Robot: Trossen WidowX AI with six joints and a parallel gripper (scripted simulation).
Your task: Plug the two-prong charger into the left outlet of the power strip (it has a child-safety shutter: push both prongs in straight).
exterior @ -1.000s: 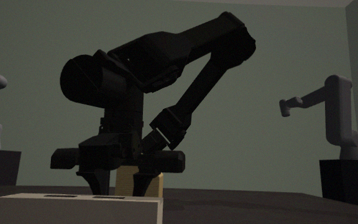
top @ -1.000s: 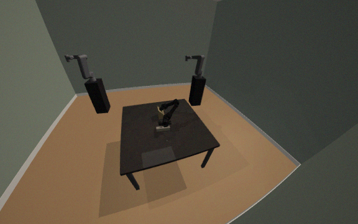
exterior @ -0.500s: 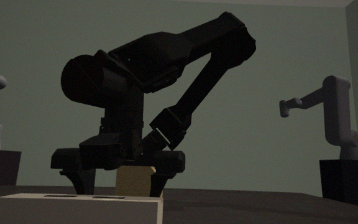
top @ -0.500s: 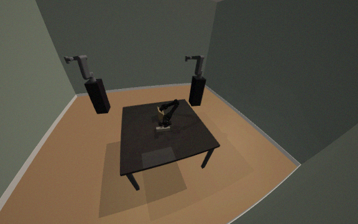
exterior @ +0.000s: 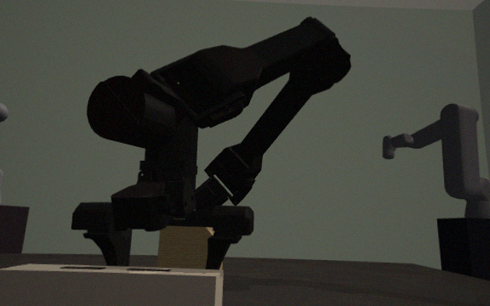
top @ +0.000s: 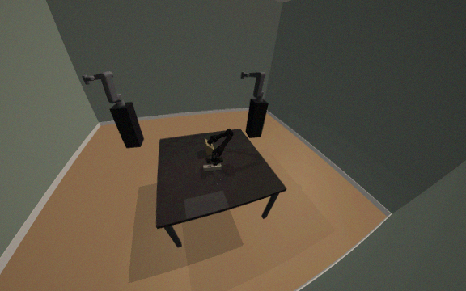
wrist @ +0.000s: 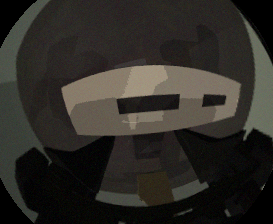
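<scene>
Right now the black two-prong charger is 20 mm ahead of my gripper tip and 10 mm above it.
</scene>
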